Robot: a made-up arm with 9 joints. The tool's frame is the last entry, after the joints.
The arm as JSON. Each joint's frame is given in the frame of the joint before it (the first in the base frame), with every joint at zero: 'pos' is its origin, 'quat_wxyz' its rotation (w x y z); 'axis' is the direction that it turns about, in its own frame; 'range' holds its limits. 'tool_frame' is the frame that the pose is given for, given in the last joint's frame.
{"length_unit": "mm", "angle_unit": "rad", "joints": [
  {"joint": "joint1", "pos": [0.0, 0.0, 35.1], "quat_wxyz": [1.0, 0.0, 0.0, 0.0], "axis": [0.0, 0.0, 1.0], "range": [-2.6, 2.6]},
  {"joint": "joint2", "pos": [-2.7, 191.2, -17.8], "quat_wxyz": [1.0, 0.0, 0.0, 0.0], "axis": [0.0, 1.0, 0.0], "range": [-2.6, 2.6]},
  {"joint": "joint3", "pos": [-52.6, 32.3, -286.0], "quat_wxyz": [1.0, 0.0, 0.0, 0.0], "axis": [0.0, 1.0, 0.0], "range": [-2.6, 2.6]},
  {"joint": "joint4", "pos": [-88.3, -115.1, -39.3], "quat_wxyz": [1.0, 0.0, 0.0, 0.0], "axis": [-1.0, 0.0, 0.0], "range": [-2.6, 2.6]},
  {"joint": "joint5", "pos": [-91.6, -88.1, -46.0], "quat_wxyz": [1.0, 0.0, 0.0, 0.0], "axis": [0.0, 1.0, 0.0], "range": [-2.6, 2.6]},
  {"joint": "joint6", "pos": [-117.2, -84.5, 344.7], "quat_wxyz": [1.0, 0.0, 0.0, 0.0], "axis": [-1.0, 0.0, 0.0], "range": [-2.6, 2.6]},
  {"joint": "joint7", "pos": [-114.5, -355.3, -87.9], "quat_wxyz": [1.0, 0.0, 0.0, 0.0], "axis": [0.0, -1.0, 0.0], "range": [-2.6, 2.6]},
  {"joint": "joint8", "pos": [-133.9, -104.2, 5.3], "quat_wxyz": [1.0, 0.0, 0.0, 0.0], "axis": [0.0, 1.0, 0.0], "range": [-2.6, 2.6]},
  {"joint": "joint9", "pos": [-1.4, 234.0, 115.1], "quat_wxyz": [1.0, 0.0, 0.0, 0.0], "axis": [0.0, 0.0, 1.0], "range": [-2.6, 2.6]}
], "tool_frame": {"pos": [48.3, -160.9, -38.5], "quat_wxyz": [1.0, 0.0, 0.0, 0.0]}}
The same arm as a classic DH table. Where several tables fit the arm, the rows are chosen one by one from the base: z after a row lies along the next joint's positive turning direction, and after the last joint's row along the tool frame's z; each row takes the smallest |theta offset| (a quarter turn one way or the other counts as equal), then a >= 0, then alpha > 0; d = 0 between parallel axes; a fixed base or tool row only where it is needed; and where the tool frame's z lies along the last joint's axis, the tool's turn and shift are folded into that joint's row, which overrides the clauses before.
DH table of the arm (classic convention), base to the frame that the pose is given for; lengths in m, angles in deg. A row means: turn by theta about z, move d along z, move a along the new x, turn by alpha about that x. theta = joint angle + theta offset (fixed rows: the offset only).
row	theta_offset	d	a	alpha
joint1	0	0.0173	-0.0027	-90
joint2	-79.58	0	-0.2908	0
joint3	-10.42	0.1084	-0.0393	90
joint4	0	0.1799	-0.046	-90
joint5	0	-0.1726	0.3447	90
joint6	0	0.2317	-0.0879	90
joint7	87.73	0	0.134	180
joint8	-2.27	-0.2255	0.0014	-90
joint9	-73.29	0	-0.168	0
tool (fixed)	-106.71	0.0766	0	0
Joint limits (deg, base to tool): -148.97..148.97 -148.97..148.97 -148.97..148.97 -148.97..148.97 -148.97..148.97 -148.97..148.97 -148.97..148.97 -148.97..148.97 -148.97..148.97

